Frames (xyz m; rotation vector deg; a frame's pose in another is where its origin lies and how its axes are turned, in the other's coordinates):
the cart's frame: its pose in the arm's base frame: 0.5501 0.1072 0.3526 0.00 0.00 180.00
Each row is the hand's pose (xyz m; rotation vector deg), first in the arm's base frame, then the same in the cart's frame.
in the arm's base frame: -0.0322 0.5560 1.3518 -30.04 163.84 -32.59
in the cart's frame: 0.5823 -0.4488 0.9992 -154.71 -28.37 14.40
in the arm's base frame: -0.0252 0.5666 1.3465 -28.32 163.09 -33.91
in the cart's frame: 0.5753 -0.4594 0.9939 -153.89 -26.72 15.40
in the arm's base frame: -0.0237 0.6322 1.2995 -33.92 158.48 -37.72
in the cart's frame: 0.5738 -0.5250 0.9469 -149.46 -31.99 18.71
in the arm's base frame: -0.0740 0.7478 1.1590 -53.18 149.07 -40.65
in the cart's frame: 0.6241 -0.6406 0.8064 -141.10 -50.34 22.55
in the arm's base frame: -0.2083 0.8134 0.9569 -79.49 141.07 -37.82
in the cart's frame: 0.7584 -0.7062 0.6043 -133.07 -74.98 18.87
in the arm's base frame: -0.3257 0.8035 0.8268 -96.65 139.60 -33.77
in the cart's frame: 0.8758 -0.6963 0.4742 -129.29 -89.51 9.64
